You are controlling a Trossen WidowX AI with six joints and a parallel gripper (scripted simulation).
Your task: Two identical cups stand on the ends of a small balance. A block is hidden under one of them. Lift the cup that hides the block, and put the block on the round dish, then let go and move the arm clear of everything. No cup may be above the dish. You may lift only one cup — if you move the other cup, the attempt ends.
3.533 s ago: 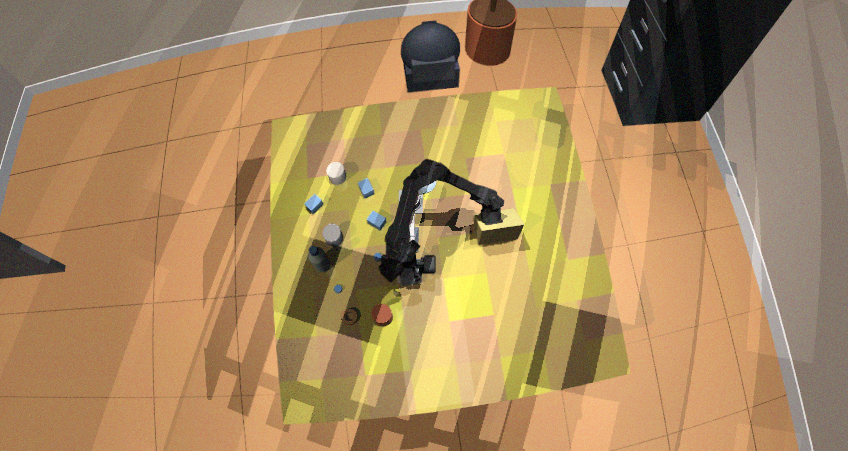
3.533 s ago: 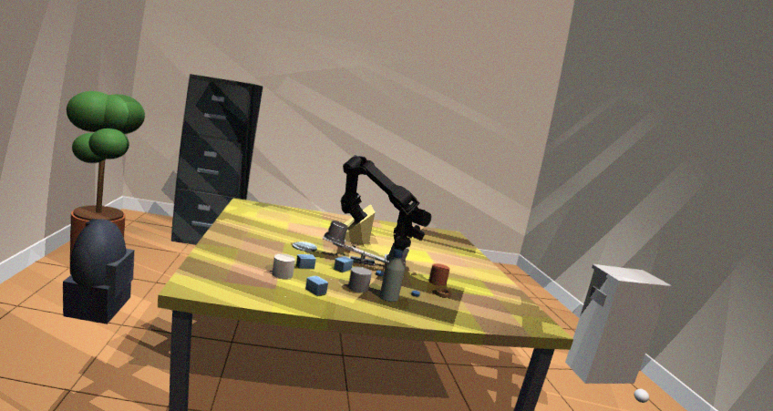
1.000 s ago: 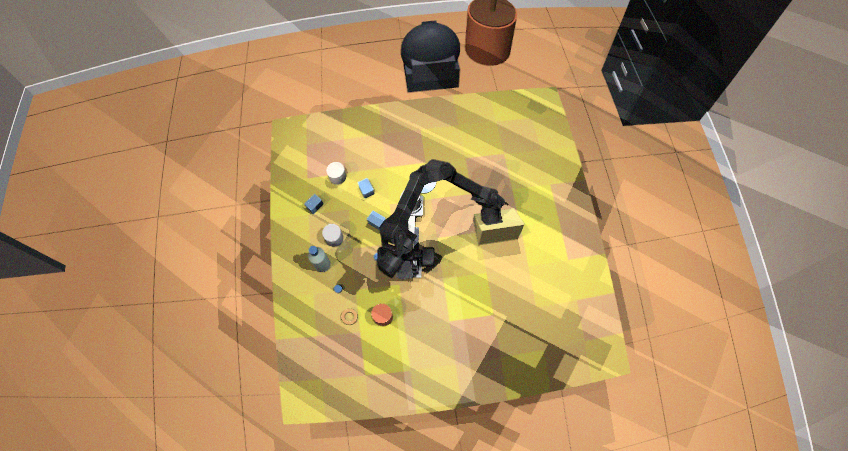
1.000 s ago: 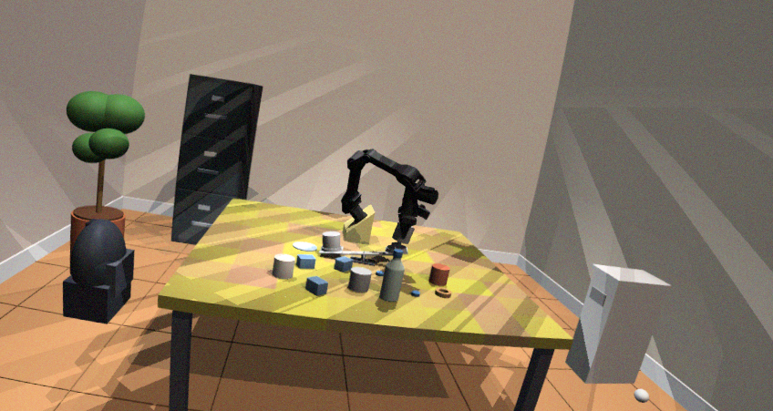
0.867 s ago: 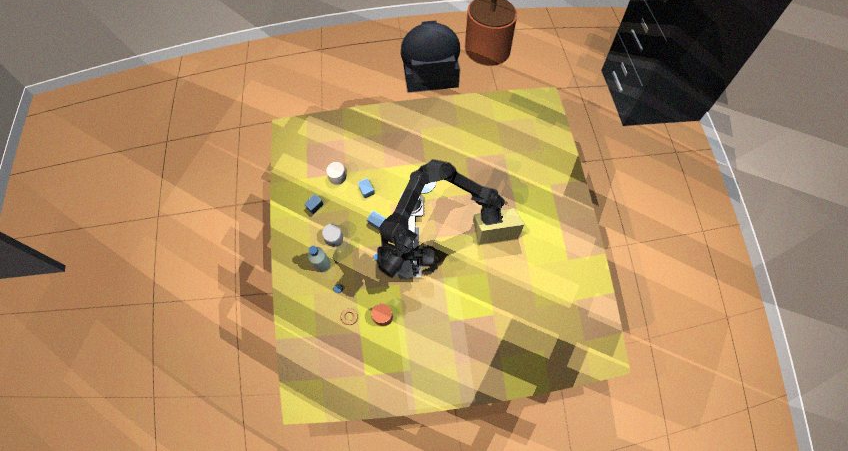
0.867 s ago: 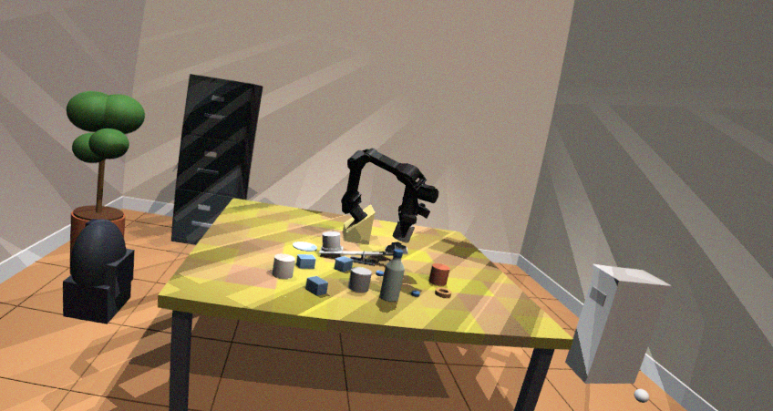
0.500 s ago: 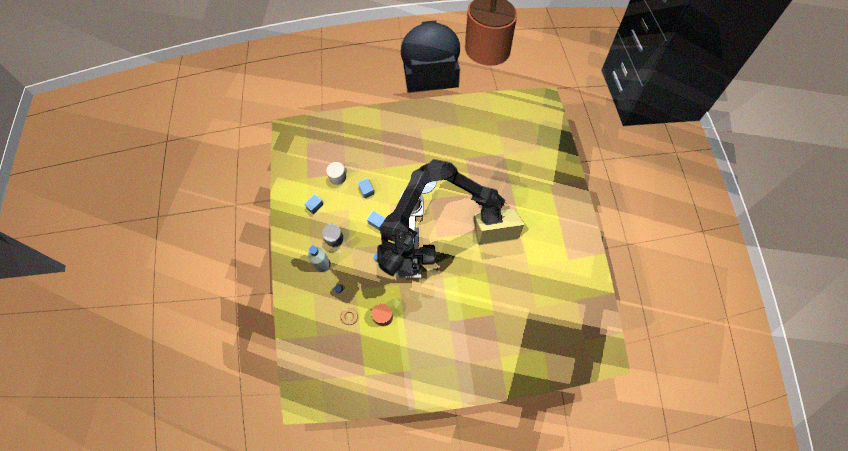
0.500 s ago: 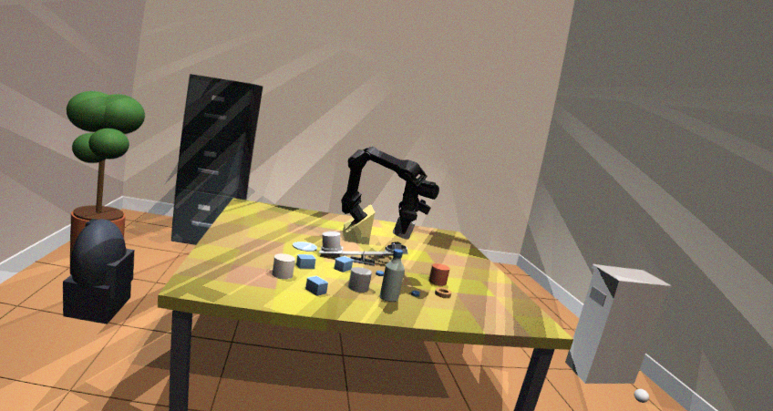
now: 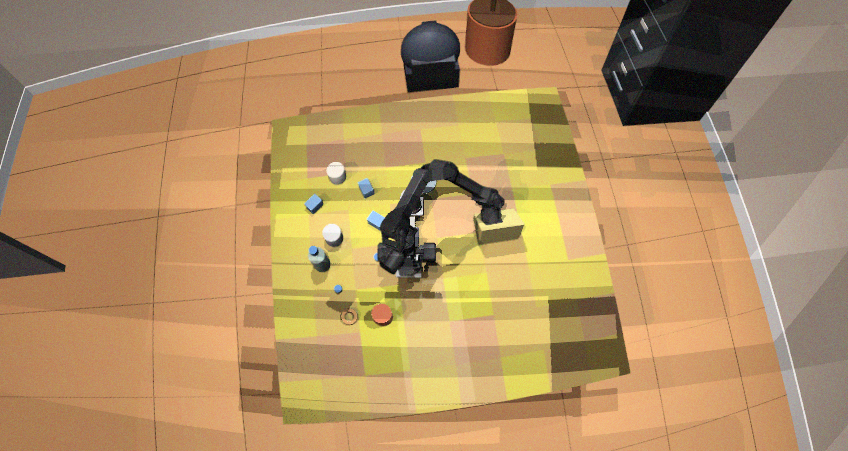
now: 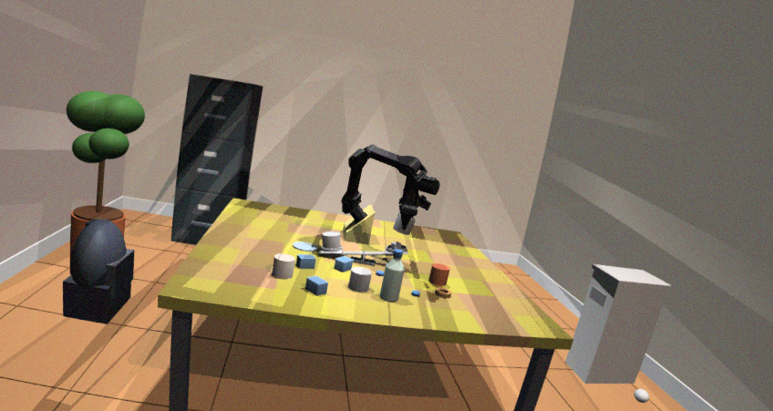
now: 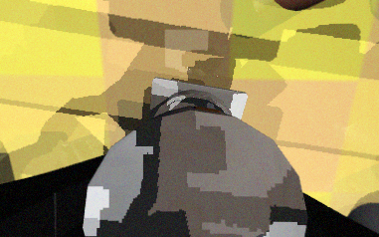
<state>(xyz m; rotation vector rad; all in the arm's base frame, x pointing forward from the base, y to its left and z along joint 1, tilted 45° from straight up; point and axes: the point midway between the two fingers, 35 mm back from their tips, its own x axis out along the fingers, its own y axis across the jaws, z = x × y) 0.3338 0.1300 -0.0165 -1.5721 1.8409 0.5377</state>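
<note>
The grey block lies 1 cm to the right of my gripper tip and 9 cm below it. Round my gripper tip: brown ring: 25 cm ahead, 12 cm to the left, 16 cm below; then pale blue round dish: 13 cm behind, 36 cm to the right, 17 cm below.
</note>
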